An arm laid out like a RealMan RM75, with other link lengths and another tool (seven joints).
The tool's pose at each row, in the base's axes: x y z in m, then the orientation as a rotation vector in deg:
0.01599 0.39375 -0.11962 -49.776 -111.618 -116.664
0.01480 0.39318 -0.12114 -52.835 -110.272 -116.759
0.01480 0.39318 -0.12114 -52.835 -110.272 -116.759
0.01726 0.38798 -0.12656 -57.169 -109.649 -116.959
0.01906 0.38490 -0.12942 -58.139 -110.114 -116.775
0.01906 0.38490 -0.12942 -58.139 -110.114 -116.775
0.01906 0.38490 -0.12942 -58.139 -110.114 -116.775
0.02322 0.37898 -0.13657 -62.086 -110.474 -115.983
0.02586 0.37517 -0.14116 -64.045 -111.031 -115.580
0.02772 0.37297 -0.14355 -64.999 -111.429 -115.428
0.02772 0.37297 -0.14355 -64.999 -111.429 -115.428
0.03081 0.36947 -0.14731 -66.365 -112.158 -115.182
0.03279 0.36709 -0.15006 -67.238 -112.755 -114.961
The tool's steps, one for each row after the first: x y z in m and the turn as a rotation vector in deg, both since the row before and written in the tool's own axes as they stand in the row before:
0.00001 -0.00184 -0.00082 -0.895 -1.381 1.546
0.00000 0.00000 0.00000 0.000 0.000 0.000
-0.00635 -0.00248 -0.00400 -0.985 -2.613 1.268
-0.00396 -0.00087 -0.00212 0.078 -0.817 -0.002
0.00000 0.00000 0.00000 0.000 0.000 0.000
0.00000 0.00000 0.00000 0.000 0.000 0.000
-0.00913 -0.00265 -0.00361 -0.058 -2.648 0.951
-0.00597 -0.00162 -0.00207 0.050 -1.490 0.201
-0.00357 -0.00052 -0.00099 0.018 -0.790 -0.014
0.00000 0.00000 0.00000 0.000 0.000 0.000
-0.00577 -0.00073 -0.00145 0.072 -1.197 -0.120
-0.00397 -0.00073 -0.00093 0.111 -0.812 -0.140

